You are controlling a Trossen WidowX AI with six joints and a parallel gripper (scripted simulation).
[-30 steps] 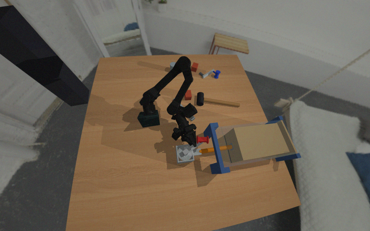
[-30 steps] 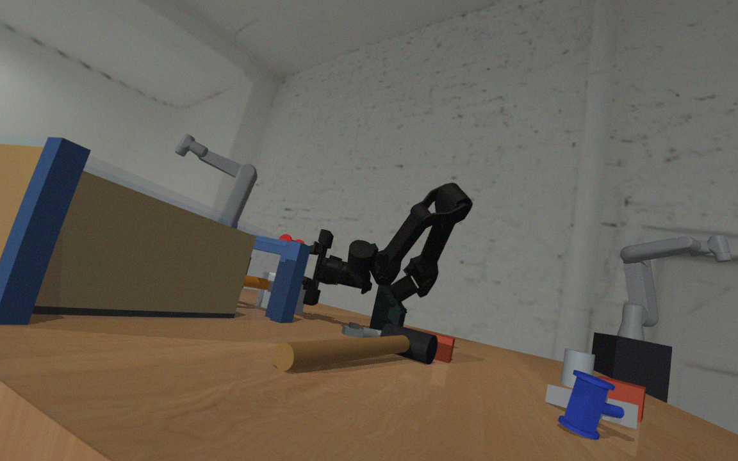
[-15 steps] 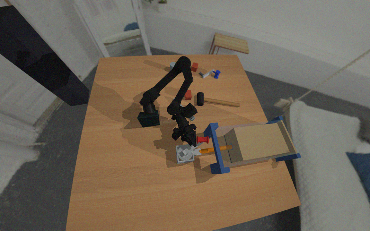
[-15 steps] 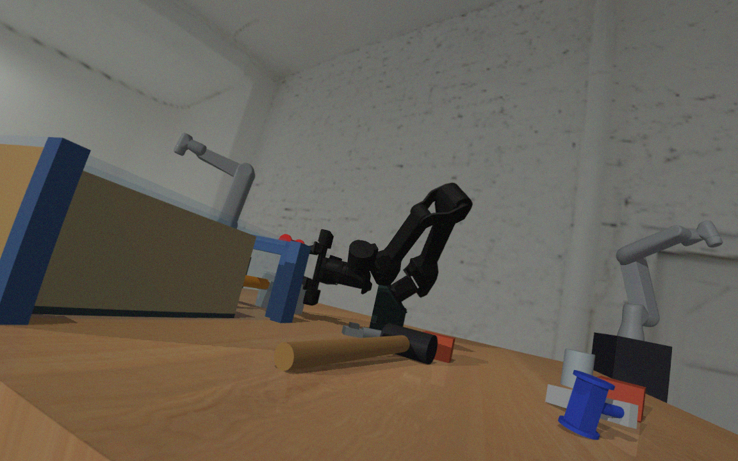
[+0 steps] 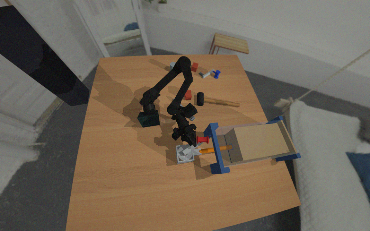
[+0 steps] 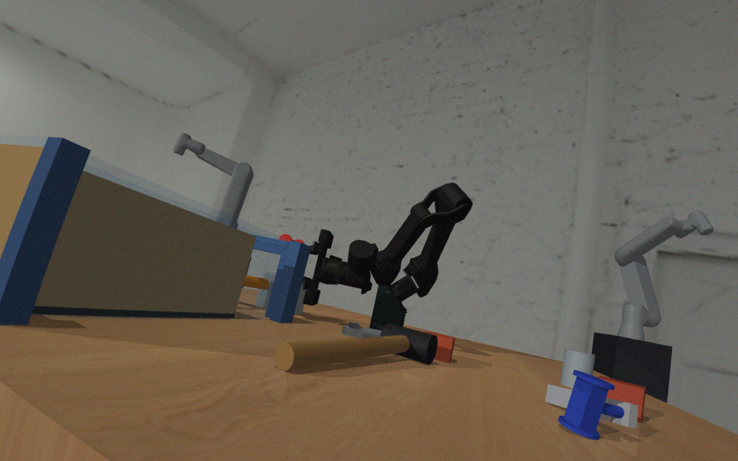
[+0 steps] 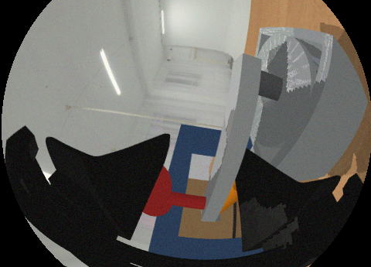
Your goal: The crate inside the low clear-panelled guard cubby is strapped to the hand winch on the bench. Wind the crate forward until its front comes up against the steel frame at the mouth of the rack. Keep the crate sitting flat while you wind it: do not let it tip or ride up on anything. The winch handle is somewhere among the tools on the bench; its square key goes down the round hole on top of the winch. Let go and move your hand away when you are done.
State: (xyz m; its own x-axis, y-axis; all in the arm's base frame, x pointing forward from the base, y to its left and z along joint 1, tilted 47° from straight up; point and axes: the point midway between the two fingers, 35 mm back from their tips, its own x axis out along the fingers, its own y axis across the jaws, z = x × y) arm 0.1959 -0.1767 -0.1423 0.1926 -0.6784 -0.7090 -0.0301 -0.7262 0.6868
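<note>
Now: the red-knobbed winch handle 10 mm to the left of my gripper tip, 10 mm below it and 10 mm ahead of it. Round my gripper tip: winch: 100 mm below, 70 mm behind, 20 mm to the right; red knob: 40 mm ahead, 30 mm to the left, 20 mm above; blue steel frame: 110 mm ahead, 30 mm to the right, 20 mm below.
</note>
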